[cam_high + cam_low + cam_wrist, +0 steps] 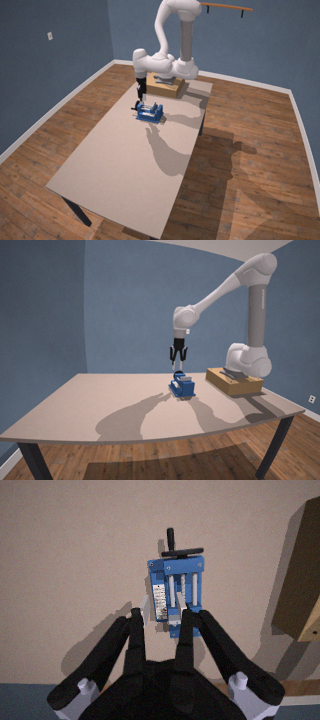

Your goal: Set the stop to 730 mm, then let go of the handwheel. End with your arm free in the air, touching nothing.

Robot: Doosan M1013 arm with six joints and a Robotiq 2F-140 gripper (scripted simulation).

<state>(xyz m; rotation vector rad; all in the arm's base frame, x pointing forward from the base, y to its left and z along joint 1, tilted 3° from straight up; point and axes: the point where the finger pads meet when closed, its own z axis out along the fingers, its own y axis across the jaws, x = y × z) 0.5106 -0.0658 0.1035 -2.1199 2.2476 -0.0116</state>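
My hand is 40 mm past the black handwheel, 90 mm to the left of it and 130 mm above it. Round my hand: grey stop block 30 mm behind, 70 mm to the left, 100 mm below.
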